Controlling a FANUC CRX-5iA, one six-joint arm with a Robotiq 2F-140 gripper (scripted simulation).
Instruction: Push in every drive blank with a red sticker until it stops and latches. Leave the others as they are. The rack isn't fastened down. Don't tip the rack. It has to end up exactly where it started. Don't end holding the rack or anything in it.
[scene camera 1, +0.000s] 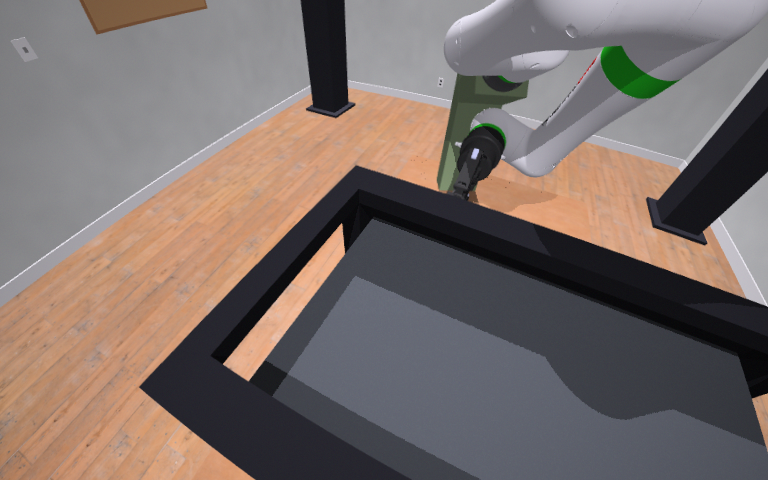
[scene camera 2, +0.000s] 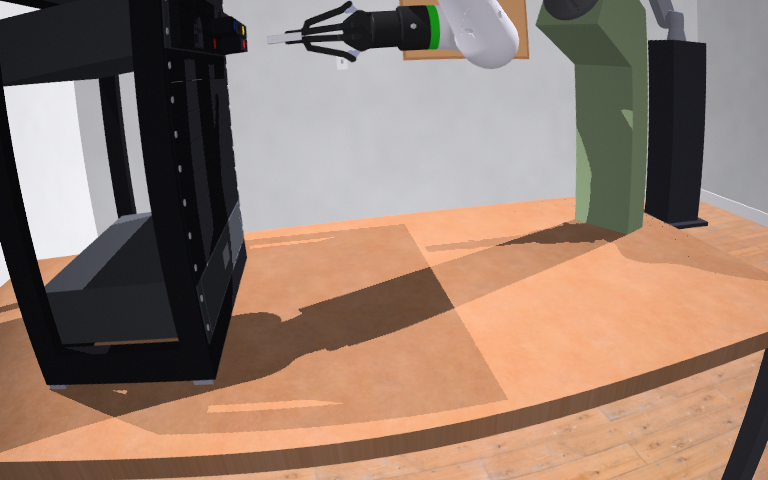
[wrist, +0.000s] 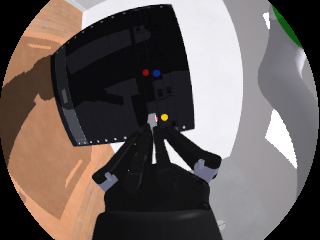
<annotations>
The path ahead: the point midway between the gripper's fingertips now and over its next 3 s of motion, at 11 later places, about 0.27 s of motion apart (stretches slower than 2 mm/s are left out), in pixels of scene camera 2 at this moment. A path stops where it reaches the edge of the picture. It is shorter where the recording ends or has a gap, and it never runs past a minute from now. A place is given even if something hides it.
My gripper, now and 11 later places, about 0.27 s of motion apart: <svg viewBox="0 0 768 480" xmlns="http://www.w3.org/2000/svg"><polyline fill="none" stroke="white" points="267,40 267,41 263,41 250,43 248,43 245,44 243,44 241,44 239,44 237,45 235,45 233,45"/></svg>
</annotations>
